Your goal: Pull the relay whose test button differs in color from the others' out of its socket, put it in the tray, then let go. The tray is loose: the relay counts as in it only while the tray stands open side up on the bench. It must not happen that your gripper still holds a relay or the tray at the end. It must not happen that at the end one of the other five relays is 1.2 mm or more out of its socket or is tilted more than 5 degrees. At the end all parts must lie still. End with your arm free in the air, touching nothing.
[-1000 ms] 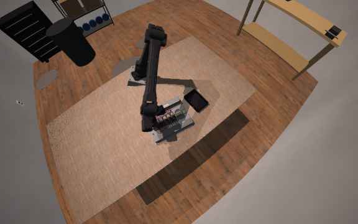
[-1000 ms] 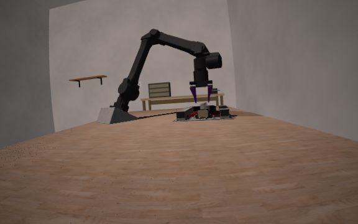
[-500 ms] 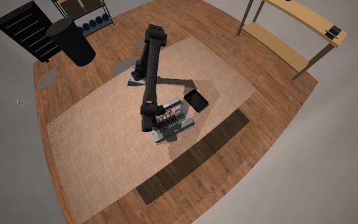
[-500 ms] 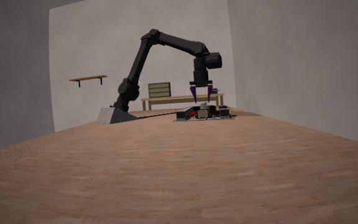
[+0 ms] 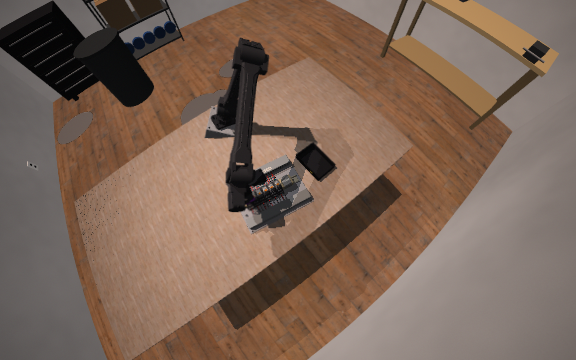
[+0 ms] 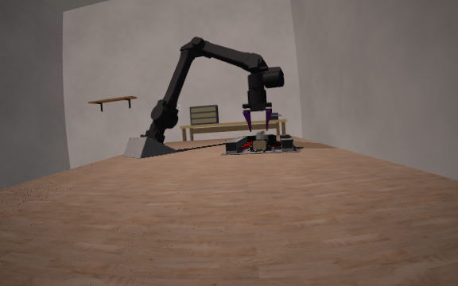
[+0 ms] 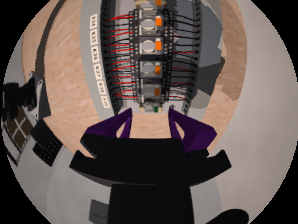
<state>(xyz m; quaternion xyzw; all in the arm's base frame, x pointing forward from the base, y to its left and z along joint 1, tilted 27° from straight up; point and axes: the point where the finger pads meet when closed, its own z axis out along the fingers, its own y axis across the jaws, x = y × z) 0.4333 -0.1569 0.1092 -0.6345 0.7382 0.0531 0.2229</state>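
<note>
The relay lies 30 mm below my hand. The rest, counted from my hand: grey panel: 10 mm ahead, 100 mm to the left, 80 mm below; black tray: 10 mm ahead, 370 mm to the left, 60 mm below.
</note>
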